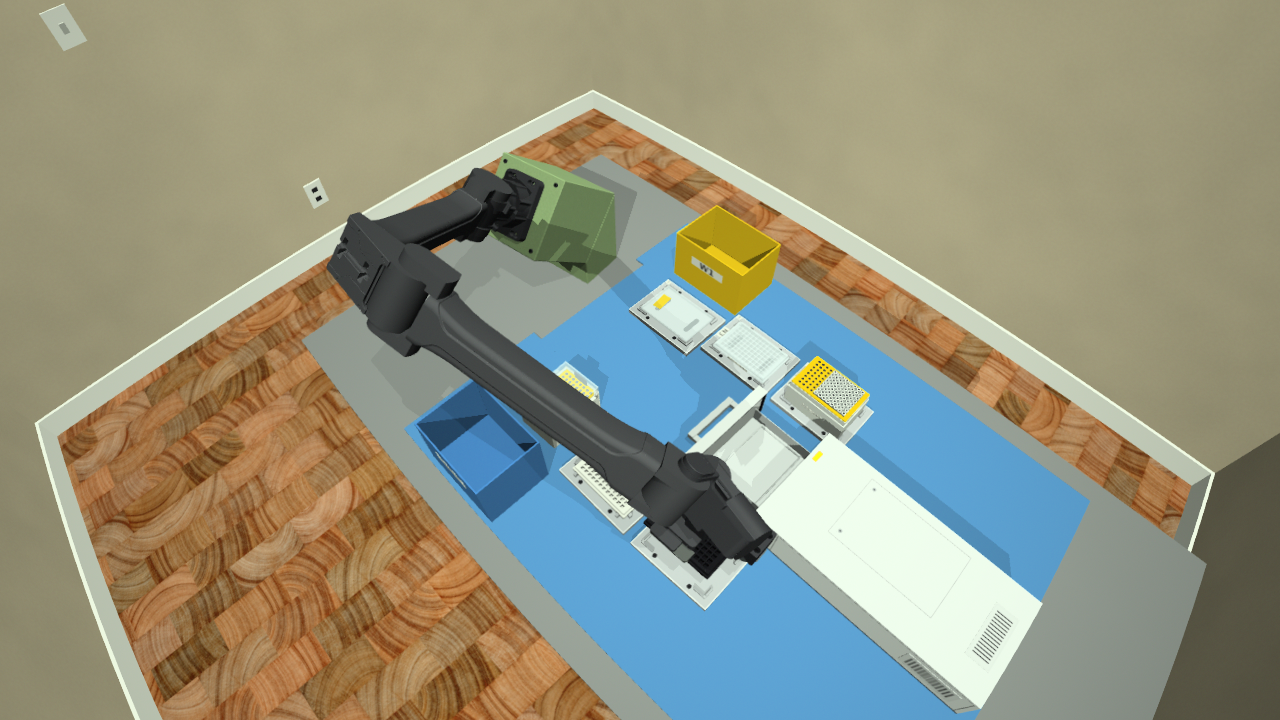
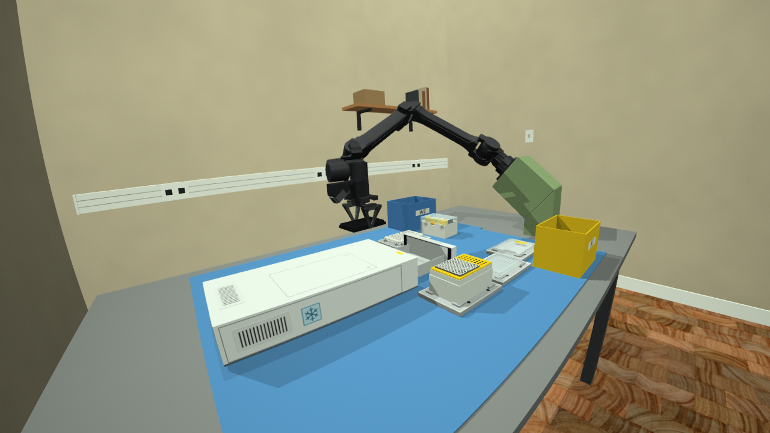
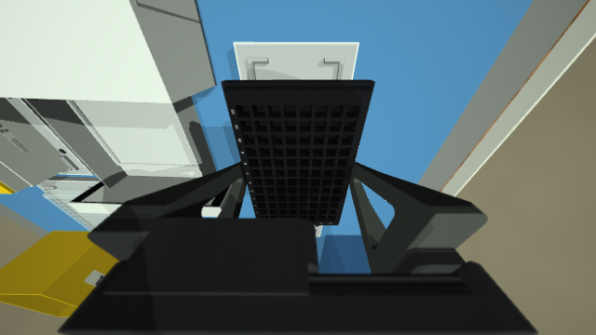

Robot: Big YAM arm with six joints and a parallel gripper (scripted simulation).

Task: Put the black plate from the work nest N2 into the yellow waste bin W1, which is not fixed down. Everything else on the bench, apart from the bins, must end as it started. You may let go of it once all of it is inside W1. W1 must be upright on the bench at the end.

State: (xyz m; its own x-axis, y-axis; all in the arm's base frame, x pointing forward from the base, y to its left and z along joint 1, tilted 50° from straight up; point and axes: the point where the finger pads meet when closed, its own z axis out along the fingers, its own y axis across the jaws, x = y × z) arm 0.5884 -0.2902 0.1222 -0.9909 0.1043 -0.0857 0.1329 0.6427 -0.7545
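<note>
Right now the work nest N2 is 100 mm below my hand. Round my hand: drawer: 190 mm to the left, 70 mm below, 50 mm ahead; white well plate: 170 mm behind, 90 mm below, 30 mm to the left; black plate: right at my hand.
</note>
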